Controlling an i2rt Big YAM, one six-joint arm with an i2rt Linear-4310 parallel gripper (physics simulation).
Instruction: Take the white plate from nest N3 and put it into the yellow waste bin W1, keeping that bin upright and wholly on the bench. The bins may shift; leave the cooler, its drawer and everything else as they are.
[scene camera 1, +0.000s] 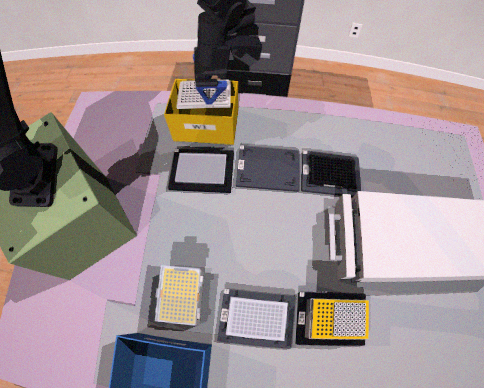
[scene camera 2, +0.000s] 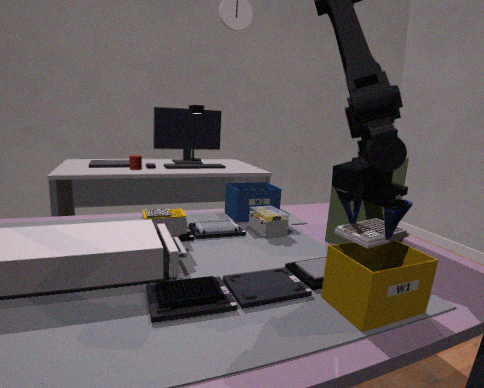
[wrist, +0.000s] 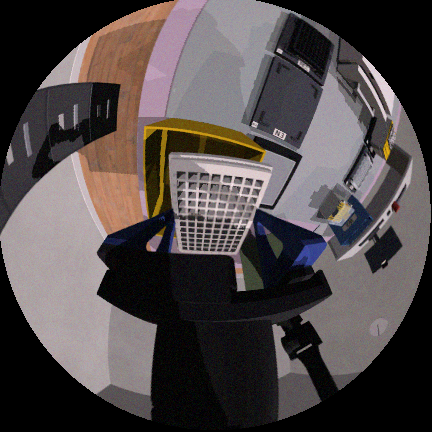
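Where they show: gripper, fingertip midpoint: (scene camera 1: 207, 92) (scene camera 2: 369, 231) (wrist: 214, 213); arm's base at its link origin: (scene camera 1: 35, 175).
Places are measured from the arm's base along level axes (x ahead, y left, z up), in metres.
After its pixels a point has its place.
My gripper (scene camera 1: 210, 93) @[x 0.333, y 0.251, z -0.096 m] (scene camera 2: 373, 230) @[x 0.333, y 0.251, z -0.096 m] (wrist: 214, 213) @[x 0.333, y 0.251, z -0.096 m] is shut on the white plate (scene camera 1: 190, 94) @[x 0.292, y 0.243, z -0.090 m] (scene camera 2: 367, 233) @[x 0.354, y 0.260, z -0.094 m] (wrist: 215, 200) @[x 0.352, y 0.251, z -0.092 m], one blue finger at each side. The plate is held roughly level above the opening of the yellow waste bin W1 (scene camera 1: 180, 129) @[x 0.250, y 0.221, z -0.198 m] (scene camera 2: 347, 290) @[x 0.403, y 0.272, z -0.199 m] (wrist: 200, 128) @[x 0.402, y 0.269, z -0.160 m]. In scene camera 2 the plate's underside is close to the rim's height; whether it touches the rim cannot be told. The bin stands upright on the bench. Nest N3 (scene camera 1: 267, 168) @[x 0.474, y 0.109, z -0.244 m] (scene camera 2: 267, 287) @[x 0.486, y 0.130, z -0.244 m] (wrist: 285, 100) @[x 0.476, y 0.127, z -0.244 m] is empty. The bin's floor is largely hidden.
A black-framed pad (scene camera 1: 174, 172) @[x 0.236, y 0.110, z -0.235 m] lies beside W1. Nest N1 holds a black plate (scene camera 1: 332, 170) @[x 0.645, y 0.086, z -0.232 m] (scene camera 2: 190, 291) @[x 0.650, y 0.097, z -0.230 m] (wrist: 305, 42). The white cooler (scene camera 1: 420, 235) @[x 0.813, y -0.128, z -0.172 m] (scene camera 2: 75, 250) @[x 0.847, y -0.053, z -0.172 m] stands beyond. Blue bin W2 (scene camera 2: 240, 200) @[x 0.297, y -0.313, z -0.174 m] is at the far side. A dark cabinet (scene camera 1: 275, 45) stands on the floor behind W1.
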